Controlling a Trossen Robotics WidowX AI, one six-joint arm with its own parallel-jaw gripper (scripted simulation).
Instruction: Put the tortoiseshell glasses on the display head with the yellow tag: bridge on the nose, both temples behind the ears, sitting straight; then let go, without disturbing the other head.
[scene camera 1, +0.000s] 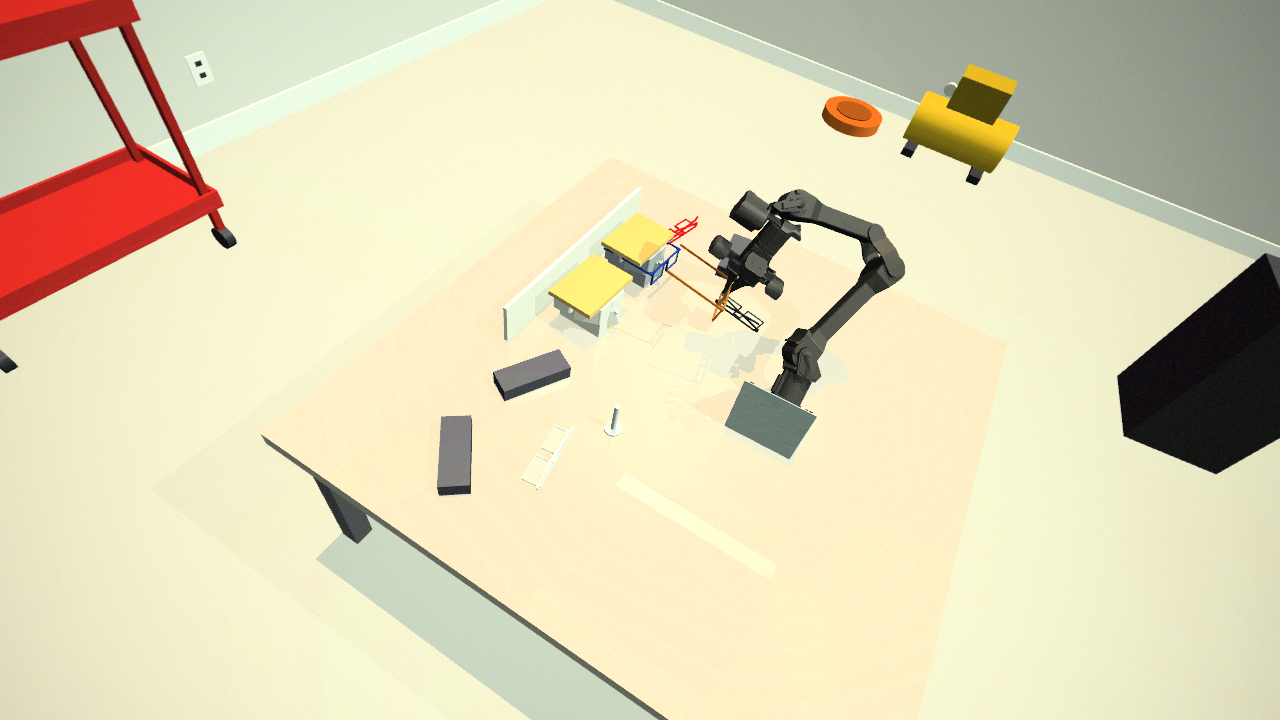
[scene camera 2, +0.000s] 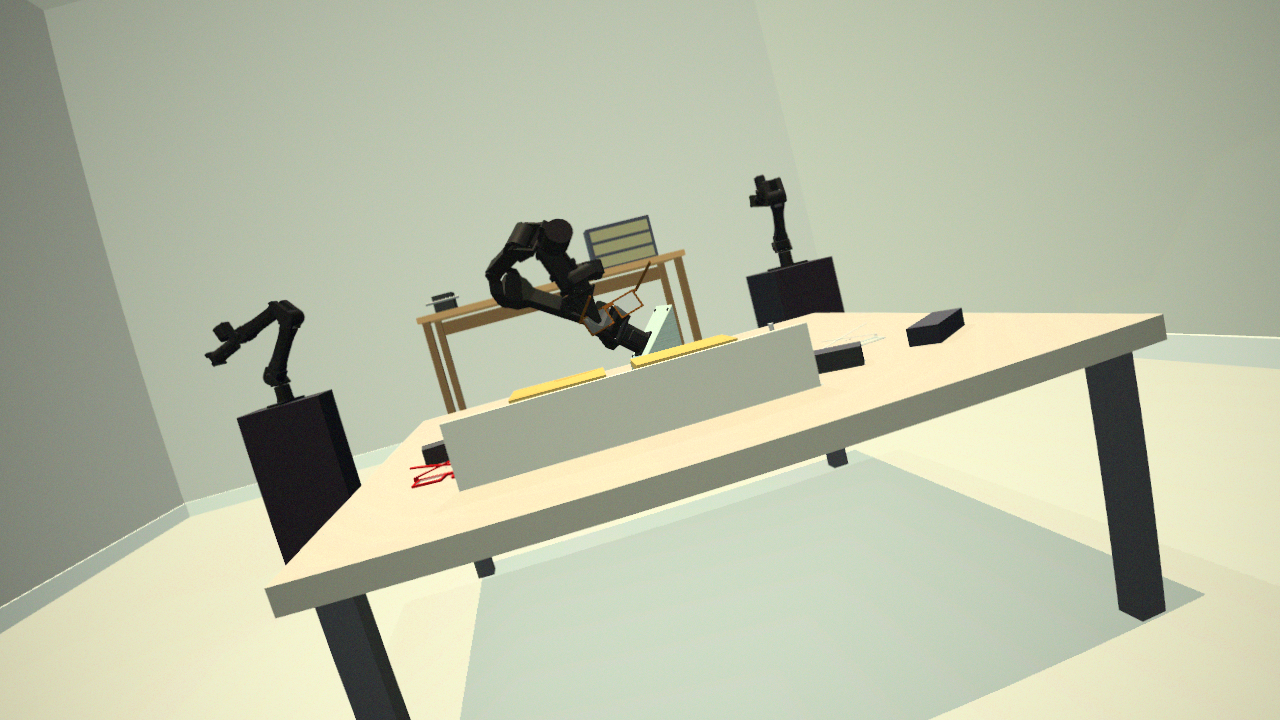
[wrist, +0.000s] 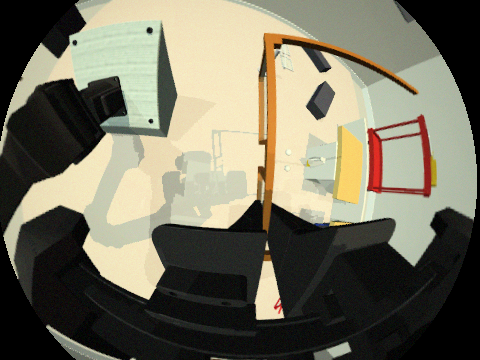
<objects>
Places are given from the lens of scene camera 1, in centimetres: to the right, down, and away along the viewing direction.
my gripper (scene camera 1: 723, 294): 19, -15, 140
display head (scene camera 1: 591, 295): -11, -15, 144
white backboard (scene camera 1: 525, 305): -27, -13, 144
display head (scene camera 1: 641, 241): 0, -30, 158
</objects>
